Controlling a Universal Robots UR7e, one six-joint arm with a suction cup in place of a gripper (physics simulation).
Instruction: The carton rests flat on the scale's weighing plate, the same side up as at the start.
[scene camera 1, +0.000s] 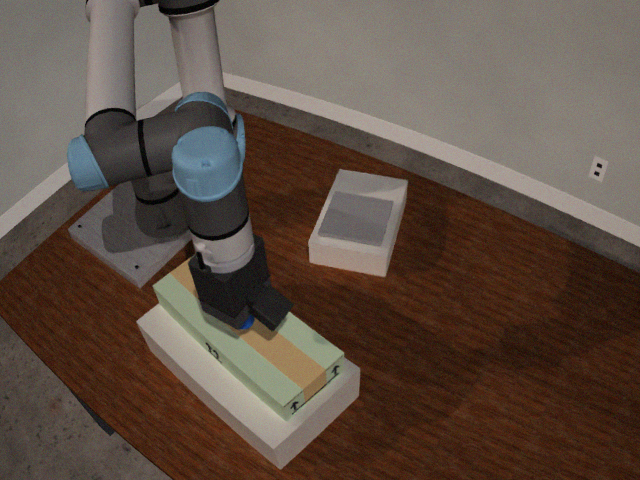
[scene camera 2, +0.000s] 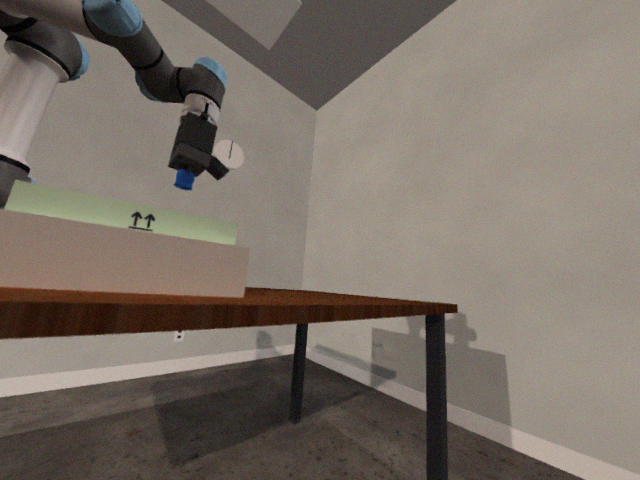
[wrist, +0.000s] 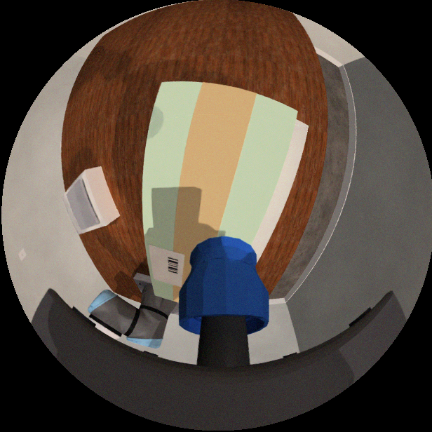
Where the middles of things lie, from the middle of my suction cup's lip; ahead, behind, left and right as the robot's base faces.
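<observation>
The pale green carton (scene camera 1: 287, 368) has my suction cup 4 cm past it, 3 cm to the right of it and 11 cm above it. Counting from that same suction cup, there's the large white block (scene camera 2: 53, 253), which is 4 cm behind, 1 cm to the left and 18 cm below, and there's the white scale (scene camera 1: 357, 228), which is 5 cm behind, 44 cm to the left and 19 cm below.
</observation>
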